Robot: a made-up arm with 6 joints.
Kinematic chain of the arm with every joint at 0, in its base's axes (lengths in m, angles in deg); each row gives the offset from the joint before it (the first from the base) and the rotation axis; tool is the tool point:
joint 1: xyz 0 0 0.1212 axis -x
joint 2: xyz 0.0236 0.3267 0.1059 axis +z
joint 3: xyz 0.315 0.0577 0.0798 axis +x
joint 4: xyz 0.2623 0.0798 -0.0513 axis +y
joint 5: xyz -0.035 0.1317 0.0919 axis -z
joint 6: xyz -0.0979 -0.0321 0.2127 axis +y
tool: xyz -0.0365 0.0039 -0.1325
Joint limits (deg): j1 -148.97..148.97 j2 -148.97..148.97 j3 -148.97..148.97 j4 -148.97..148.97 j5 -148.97..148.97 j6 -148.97..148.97
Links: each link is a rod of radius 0.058 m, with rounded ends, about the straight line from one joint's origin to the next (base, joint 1, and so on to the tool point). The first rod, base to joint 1, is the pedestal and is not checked.
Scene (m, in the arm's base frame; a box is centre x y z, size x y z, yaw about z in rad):
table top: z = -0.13
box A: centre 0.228 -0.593 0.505 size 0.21 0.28 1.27 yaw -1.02
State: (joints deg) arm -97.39 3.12 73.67 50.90 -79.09 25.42
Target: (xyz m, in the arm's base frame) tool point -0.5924 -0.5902 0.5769
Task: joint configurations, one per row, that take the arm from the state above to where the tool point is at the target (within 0.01 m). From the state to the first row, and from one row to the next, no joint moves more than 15 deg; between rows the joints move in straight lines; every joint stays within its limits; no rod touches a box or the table.
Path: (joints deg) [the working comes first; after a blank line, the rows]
Joints at the target: -121.24 145.96 59.48 56.22 -87.54 6.31
Straight joint move there: touches box A.

1: -84.42 16.39 80.03 47.49 -73.27 25.05
2: -71.44 29.67 86.38 44.08 -67.44 24.68
3: -58.47 42.94 92.74 40.68 -61.62 24.32
4: -45.49 56.21 99.09 37.27 -55.80 23.95
5: -32.52 69.48 105.45 33.86 -49.97 23.58
6: -19.55 82.76 111.80 30.45 -44.15 23.21
7: -34.07 91.79 104.33 34.13 -50.35 20.80
8: -48.60 100.81 96.85 37.81 -56.55 18.38
9: -63.13 109.84 89.38 41.50 -62.74 15.97
10: -77.66 118.87 81.90 45.18 -68.94 13.55
11: -92.18 127.90 74.43 48.86 -75.14 11.14
12: -106.71 136.93 66.95 52.54 -81.34 8.72
13: -121.24 145.96 59.48 56.22 -87.54 6.31

